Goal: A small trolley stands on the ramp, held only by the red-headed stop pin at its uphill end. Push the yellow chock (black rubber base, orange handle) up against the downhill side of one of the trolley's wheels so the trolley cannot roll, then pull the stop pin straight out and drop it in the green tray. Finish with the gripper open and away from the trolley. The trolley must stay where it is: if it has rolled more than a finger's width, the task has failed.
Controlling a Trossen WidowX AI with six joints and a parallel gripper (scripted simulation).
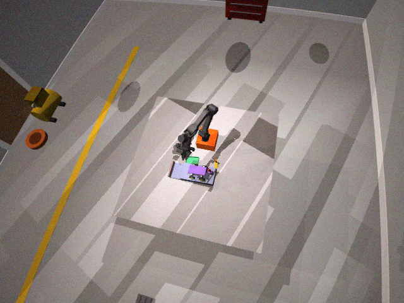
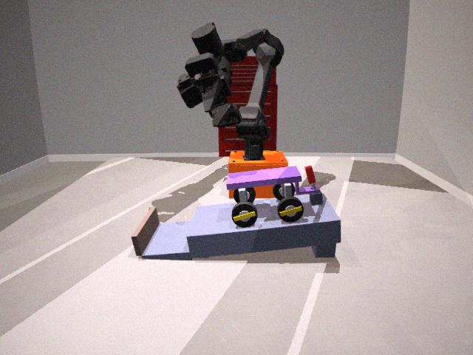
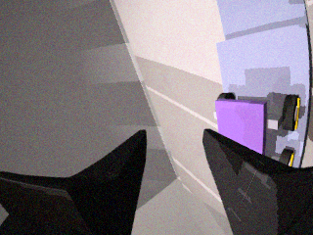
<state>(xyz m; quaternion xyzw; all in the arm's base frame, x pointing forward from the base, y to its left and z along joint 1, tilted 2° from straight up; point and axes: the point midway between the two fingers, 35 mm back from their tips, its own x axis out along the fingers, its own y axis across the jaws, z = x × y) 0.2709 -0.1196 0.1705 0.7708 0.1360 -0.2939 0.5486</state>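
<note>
The yellow chock lies 250 mm to the left of my gripper tip, 250 mm below it and 90 mm behind it. The rest, counted from my gripper tip: purple trolley: 160 mm below, 110 mm to the left, 30 mm ahead; then ramp: 220 mm below, 100 mm to the left, 30 mm ahead; then red-headed stop pin: 210 mm to the left, 140 mm below, 20 mm ahead.
</note>
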